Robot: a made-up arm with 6 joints.
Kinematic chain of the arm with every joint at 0, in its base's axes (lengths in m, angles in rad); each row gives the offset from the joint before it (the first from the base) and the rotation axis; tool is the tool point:
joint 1: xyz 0 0 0.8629 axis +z
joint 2: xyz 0.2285 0 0 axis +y
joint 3: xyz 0 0 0.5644 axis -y
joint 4: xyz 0 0 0.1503 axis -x
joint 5: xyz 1.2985 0 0 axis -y
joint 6: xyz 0.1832 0 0 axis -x
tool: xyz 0 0 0
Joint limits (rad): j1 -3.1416..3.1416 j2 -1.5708..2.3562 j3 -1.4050..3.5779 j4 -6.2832..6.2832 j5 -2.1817..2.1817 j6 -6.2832..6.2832
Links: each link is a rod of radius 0.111 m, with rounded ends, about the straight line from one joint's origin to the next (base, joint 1, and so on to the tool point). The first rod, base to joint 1, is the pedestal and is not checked.
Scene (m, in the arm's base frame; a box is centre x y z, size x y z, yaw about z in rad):
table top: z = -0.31
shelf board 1: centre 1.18 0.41 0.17 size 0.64 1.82 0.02 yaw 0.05
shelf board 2: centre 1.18 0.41 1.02 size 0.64 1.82 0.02 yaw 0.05
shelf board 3: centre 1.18 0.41 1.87 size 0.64 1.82 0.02 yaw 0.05
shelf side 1: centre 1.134 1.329 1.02 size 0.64 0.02 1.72 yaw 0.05
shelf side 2: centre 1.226 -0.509 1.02 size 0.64 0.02 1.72 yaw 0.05
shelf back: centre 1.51 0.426 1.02 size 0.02 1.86 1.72 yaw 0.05
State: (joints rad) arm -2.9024 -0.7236 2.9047 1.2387 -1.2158 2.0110
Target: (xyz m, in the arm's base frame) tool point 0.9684 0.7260 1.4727
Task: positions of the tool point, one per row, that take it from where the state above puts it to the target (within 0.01 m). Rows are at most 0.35 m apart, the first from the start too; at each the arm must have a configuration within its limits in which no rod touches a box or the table.
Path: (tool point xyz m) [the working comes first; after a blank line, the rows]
Joints at the target: -2.6390 -0.1657 2.8687 1.2287 -1.3880 2.0110
Straight joint move there: touches shelf board 2.

1: 1.0771 0.7621 0.6446
2: 0.8522 1.0075 0.7233
3: 0.5710 1.1852 0.8011
4: 0.2544 1.2825 0.8778
5: -0.0744 1.2934 0.9534
6: 0.2440 1.2680 1.0847
7: 0.5397 1.1558 1.2156
8: 0.7877 0.9687 1.3453
9: 0.9684 0.7260 1.4727

